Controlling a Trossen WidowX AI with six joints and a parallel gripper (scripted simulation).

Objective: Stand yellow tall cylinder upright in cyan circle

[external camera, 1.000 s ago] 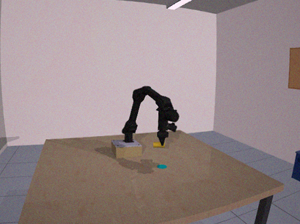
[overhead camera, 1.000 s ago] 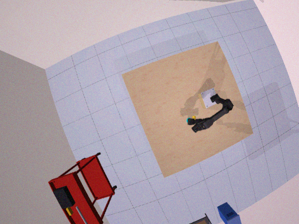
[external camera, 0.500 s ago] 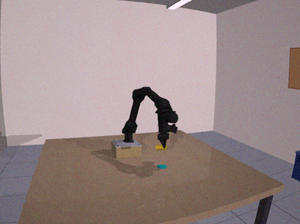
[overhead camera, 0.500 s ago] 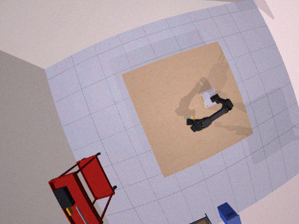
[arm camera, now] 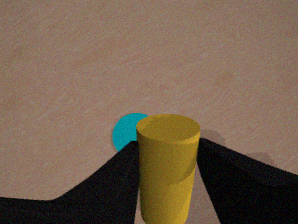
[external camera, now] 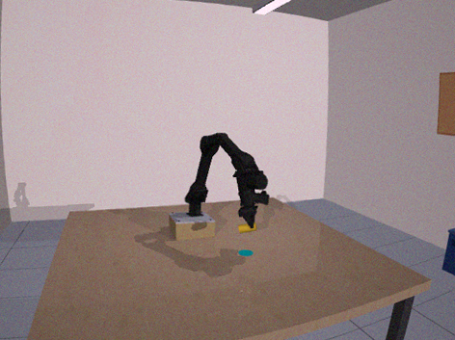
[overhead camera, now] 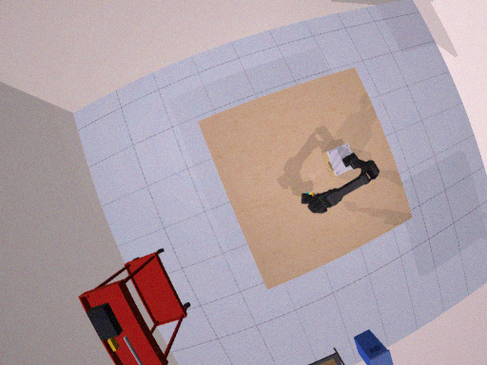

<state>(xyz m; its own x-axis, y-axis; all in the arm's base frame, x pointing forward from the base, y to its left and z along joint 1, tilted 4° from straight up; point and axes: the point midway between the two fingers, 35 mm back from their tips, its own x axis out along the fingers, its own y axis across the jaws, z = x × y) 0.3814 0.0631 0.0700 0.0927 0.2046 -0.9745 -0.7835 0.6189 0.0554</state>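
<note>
My gripper tip is 12 cm above the cyan circle, 3 cm past it and 1 cm to the left of it. The rest, counted from my gripper tip: yellow tall cylinder (2 cm to the right, 1 cm below, 1 cm behind).
</note>
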